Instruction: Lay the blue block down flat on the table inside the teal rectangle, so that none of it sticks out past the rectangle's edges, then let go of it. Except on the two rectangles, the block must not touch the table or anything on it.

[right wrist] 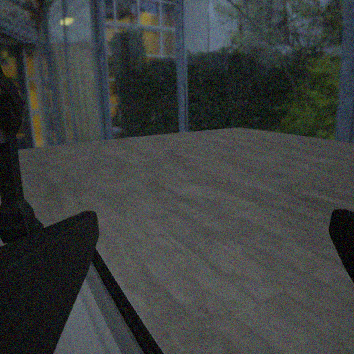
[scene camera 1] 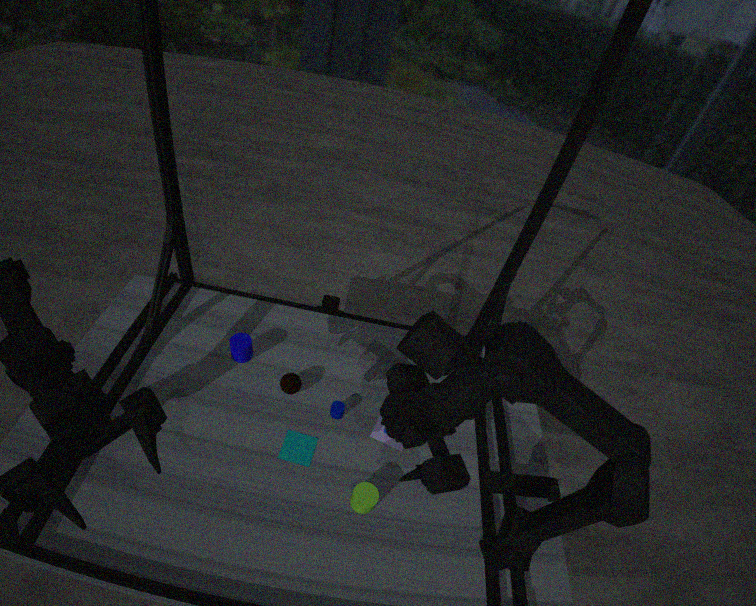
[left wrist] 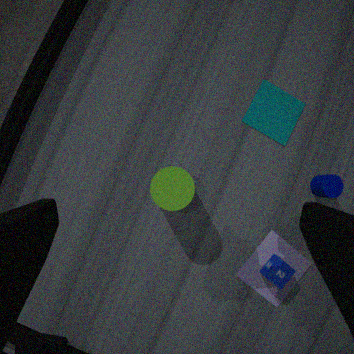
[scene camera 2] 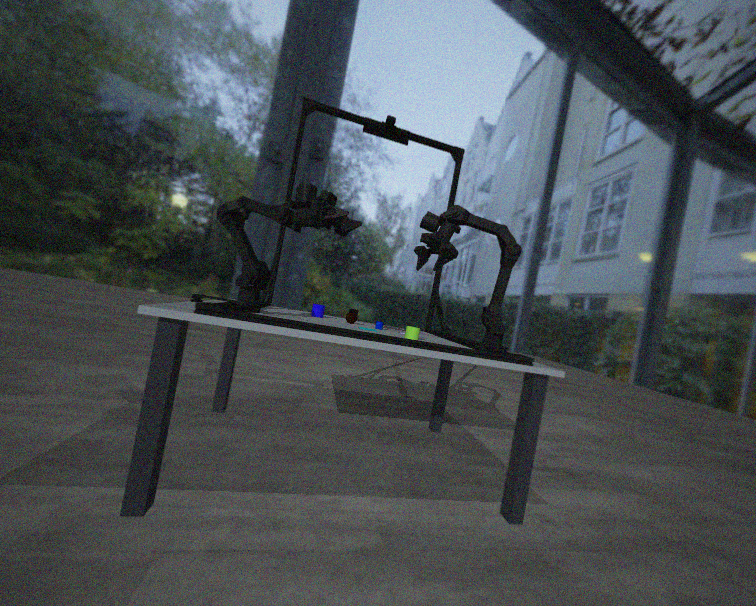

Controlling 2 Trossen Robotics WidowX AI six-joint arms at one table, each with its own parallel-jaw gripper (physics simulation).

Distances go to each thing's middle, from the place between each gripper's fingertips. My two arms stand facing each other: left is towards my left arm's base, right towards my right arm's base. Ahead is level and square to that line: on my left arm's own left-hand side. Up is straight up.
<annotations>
Now: right hand 270 mm past the teal rectangle (scene camera 1: 298, 448), 120 mm to the right of it and 340 mm above it. The rest, counted from my right hand: pale purple rectangle (left wrist: 272, 243) 380 mm behind, 310 mm to the left, 340 mm below; lime green cylinder (scene camera 1: 365, 495) 200 mm behind, 280 mm to the left, 320 mm below.
Right now my left hand is 240 mm above the lime green cylinder. Round my left hand: teal rectangle 70 mm behind, 170 mm to the right, 260 mm below; pale purple rectangle 180 mm behind, 20 mm to the left, 260 mm below.
</annotations>
